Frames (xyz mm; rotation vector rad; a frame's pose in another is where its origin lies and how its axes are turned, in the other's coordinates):
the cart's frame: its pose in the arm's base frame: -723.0 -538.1 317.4 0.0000 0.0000 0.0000
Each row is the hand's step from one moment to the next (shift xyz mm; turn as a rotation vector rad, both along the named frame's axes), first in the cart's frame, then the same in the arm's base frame.
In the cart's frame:
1: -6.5 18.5 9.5 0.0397 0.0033 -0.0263
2: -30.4 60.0 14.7 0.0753 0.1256 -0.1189
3: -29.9 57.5 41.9 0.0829 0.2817 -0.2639
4: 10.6 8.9 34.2 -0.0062 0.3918 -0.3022
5: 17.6 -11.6 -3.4 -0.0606 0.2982 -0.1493
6: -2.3 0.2 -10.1 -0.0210 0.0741 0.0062
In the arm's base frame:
1: -6.5 18.5 9.5 0.0397 0.0033 -0.0263
2: -30.4 60.0 14.7 0.0753 0.1256 -0.1189
3: -29.9 57.5 41.9 0.0829 0.2817 -0.2639
4: 10.6 8.9 34.2 -0.0062 0.3918 -0.3022
5: 17.6 -11.6 -3.4 -0.0606 0.2982 -0.1493
6: -2.3 0.2 -10.1 -0.0210 0.0741 0.0062

